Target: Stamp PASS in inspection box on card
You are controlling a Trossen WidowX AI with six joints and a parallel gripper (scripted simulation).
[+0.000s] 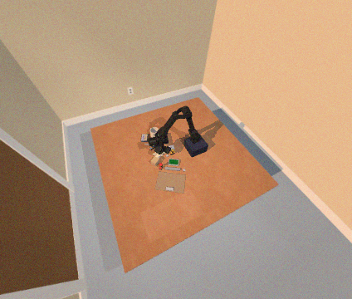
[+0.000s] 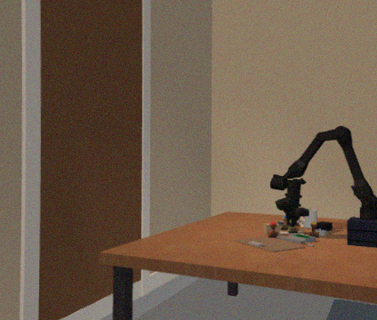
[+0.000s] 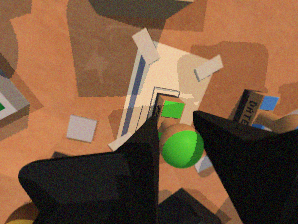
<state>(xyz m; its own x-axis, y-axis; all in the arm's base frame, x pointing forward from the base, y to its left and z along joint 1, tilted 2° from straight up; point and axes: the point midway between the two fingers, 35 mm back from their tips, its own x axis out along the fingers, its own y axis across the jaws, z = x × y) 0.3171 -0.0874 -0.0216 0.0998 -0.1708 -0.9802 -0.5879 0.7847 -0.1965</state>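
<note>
My gripper tip is now 1 cm past the green-knobbed stamp and 1 cm above it. Round my gripper tip: orange-knobbed stamp: 10 cm behind, 6 cm to the left, 1 cm below; blue-knobbed stamp: 8 cm to the right, 3 cm ahead, 1 cm below; cream card: 3 cm below.
</note>
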